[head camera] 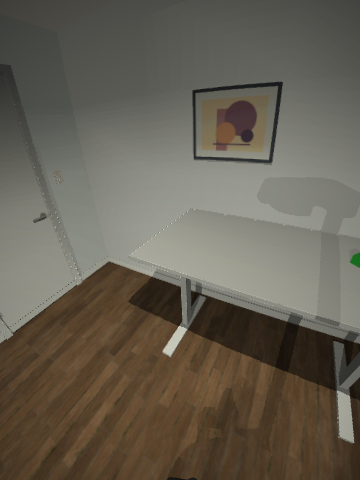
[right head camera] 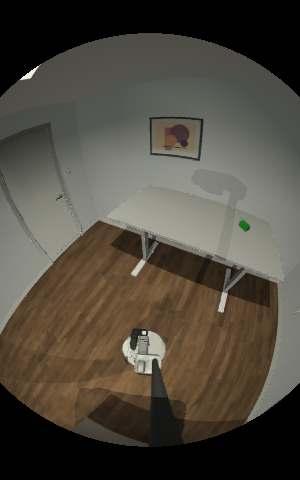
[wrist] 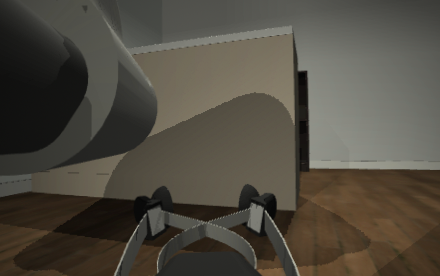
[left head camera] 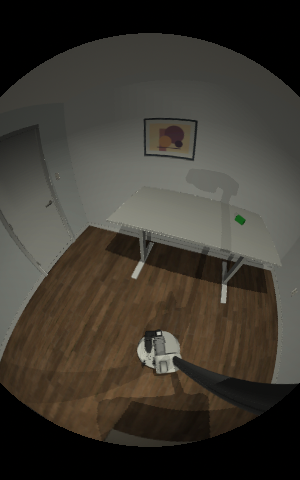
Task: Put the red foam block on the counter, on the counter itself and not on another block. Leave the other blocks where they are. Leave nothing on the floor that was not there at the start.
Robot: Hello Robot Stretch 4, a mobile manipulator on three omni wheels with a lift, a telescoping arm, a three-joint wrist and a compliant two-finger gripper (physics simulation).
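Frame: origin at the robot's base, x left, y back, z up, level; millimetres.
Seen in the pictures: gripper, fingertip midpoint: (right head camera: 130, 362) (wrist: 205, 201) (left head camera: 148, 365).
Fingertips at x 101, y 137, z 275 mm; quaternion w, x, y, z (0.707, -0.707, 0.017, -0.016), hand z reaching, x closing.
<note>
A point is followed by its place in that frame.
The red foam block does not show in any of the views. A green block (head camera: 355, 260) {x -801, y -883, z 948 mm} (left head camera: 240, 219) {x -820, y -848, z 963 mm} (right head camera: 244, 226) {x -821, y -841, z 957 mm} lies on the white table, towards its right end. My gripper (wrist: 205, 201) {x 101, y 137, z 275 mm} is open in the wrist view, with its two dark fingertips well apart and nothing between them. Beyond it stands a large beige cabinet (wrist: 225, 72) {x 269, y 1318, z 680 mm} with a light top edge, which may be the counter; the surface of its top is not visible from this low angle.
The white table (head camera: 240, 250) {x -243, y -1014, z 923 mm} (left head camera: 165, 210) {x -137, y -1040, z 923 mm} (right head camera: 170, 212) {x -184, y -1014, z 923 mm} stands against the wall on grey legs with white feet. A door (head camera: 20, 240) {x 1536, y -1381, z 767 mm} (left head camera: 25, 185) {x 1534, y -1387, z 1311 mm} (right head camera: 35, 195) {x 1579, y -1287, z 1112 mm} is at the left. A dark upright piece (wrist: 304, 120) {x 1262, y 2647, z 508 mm} stands behind the cabinet's right side.
</note>
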